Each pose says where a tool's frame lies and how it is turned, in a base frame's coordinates. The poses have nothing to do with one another.
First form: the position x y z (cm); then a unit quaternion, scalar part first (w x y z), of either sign.
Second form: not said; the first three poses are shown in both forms.
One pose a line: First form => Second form
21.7 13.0 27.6 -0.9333 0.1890 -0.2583 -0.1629 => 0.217 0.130 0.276; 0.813 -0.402 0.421; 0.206 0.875 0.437; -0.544 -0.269 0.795
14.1 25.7 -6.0 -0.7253 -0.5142 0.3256 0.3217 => 0.141 0.257 -0.060; 0.581 0.132 -0.803; -0.802 0.264 -0.536; 0.141 0.955 0.259
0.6 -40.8 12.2 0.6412 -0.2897 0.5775 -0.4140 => 0.006 -0.408 0.122; -0.010 0.196 0.980; -0.866 0.489 -0.107; -0.501 -0.850 0.165
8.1 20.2 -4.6 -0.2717 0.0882 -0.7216 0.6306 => 0.081 0.202 -0.046; -0.837 0.215 0.503; -0.470 0.189 -0.862; -0.281 -0.958 -0.057
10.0 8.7 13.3 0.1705 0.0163 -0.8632 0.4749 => 0.100 0.087 0.133; -0.941 -0.190 -0.279; 0.134 0.548 -0.825; 0.310 -0.814 -0.491
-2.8 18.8 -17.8 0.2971 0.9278 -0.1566 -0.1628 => -0.028 0.188 -0.178; 0.898 -0.194 -0.395; -0.387 -0.774 -0.500; -0.209 0.602 -0.770
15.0 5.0 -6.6 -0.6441 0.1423 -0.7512 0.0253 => 0.150 0.050 -0.066; -0.130 -0.181 0.975; -0.246 0.958 0.145; -0.960 -0.221 -0.169
